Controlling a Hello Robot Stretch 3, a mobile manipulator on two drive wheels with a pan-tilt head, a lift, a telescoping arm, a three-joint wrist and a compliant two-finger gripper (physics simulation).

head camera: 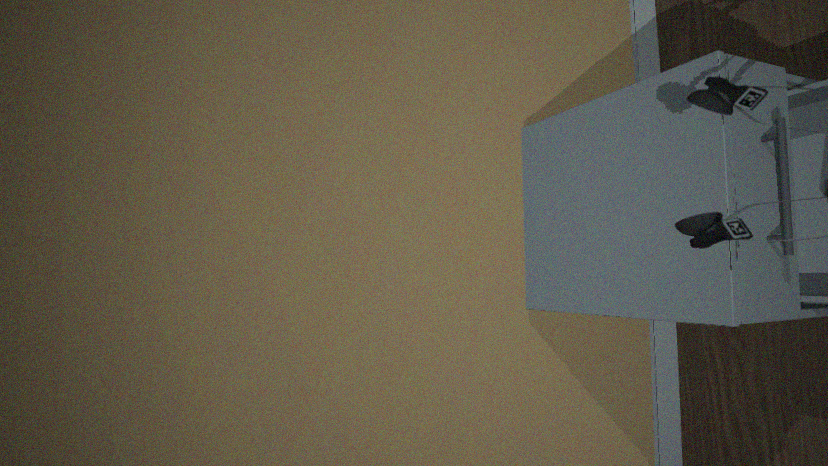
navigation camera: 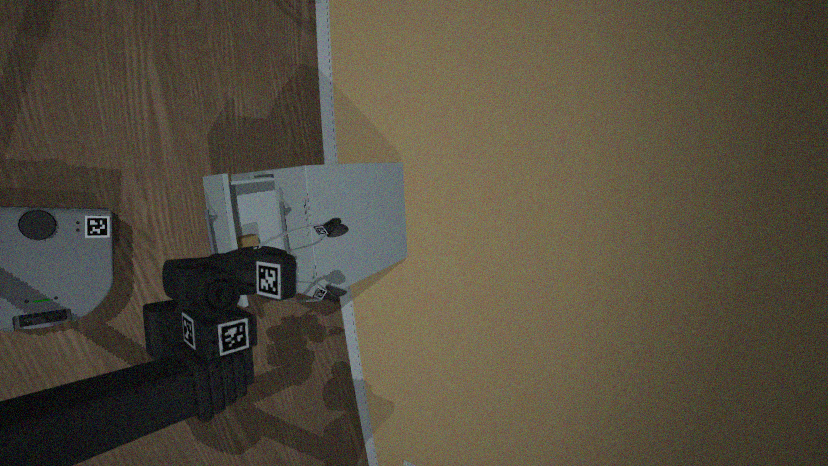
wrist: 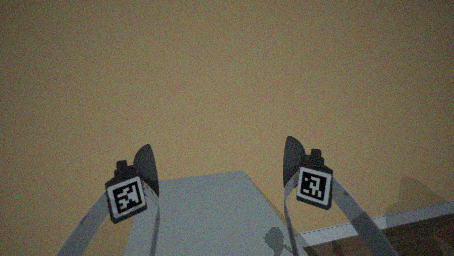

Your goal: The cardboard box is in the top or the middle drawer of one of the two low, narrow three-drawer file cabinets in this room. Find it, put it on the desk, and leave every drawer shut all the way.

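Observation:
The grey file cabinet [head camera: 614,196] [navigation camera: 365,202] [wrist: 210,220] stands against the wall. A drawer [navigation camera: 216,193] below its top drawer is pulled out; it looks like the middle one. The top drawer [head camera: 759,277], with a bar handle, is shut. The cardboard box [navigation camera: 249,239], small and orange-brown, lies in the open drawer, partly hidden by my wrist. My gripper [head camera: 704,162] [navigation camera: 334,260] [wrist: 220,158] is open and empty, with its fingers spread above the front part of the cabinet top. The desk and the second cabinet do not show.
The tan wall [head camera: 289,231] [navigation camera: 579,231] [wrist: 220,75] rises behind the cabinet, with a pale skirting board [head camera: 666,393] [navigation camera: 325,86] at its foot. My base [navigation camera: 63,260] stands on the wooden floor [navigation camera: 144,86] before the open drawer. My arm [navigation camera: 98,405] reaches past the cabinet's side.

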